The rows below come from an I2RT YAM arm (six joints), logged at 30 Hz.
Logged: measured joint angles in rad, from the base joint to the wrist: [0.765, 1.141, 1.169, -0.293, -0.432, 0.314]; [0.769, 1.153, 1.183, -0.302, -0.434, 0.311]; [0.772, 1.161, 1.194, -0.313, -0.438, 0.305]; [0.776, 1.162, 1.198, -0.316, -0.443, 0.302]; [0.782, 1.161, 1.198, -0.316, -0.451, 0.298]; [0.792, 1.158, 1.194, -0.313, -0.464, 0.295]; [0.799, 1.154, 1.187, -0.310, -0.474, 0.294]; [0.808, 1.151, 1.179, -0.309, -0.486, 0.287]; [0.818, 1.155, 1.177, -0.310, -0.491, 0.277]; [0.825, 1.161, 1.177, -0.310, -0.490, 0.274]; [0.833, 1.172, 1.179, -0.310, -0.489, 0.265]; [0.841, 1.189, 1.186, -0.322, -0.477, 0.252]
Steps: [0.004, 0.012, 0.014, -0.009, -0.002, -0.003]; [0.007, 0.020, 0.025, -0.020, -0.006, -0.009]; [0.011, 0.021, 0.029, -0.023, -0.011, -0.012]; [0.017, 0.020, 0.029, -0.023, -0.019, -0.016]; [0.027, 0.017, 0.025, -0.020, -0.032, -0.019]; [0.034, 0.013, 0.018, -0.017, -0.042, -0.020]; [0.043, 0.010, 0.010, -0.016, -0.054, -0.027]; [0.053, 0.014, 0.008, -0.017, -0.059, -0.037]; [0.060, 0.020, 0.008, -0.017, -0.058, -0.040]; [0.068, 0.031, 0.010, -0.017, -0.057, -0.049]; [0.076, 0.048, 0.017, -0.029, -0.045, -0.062]
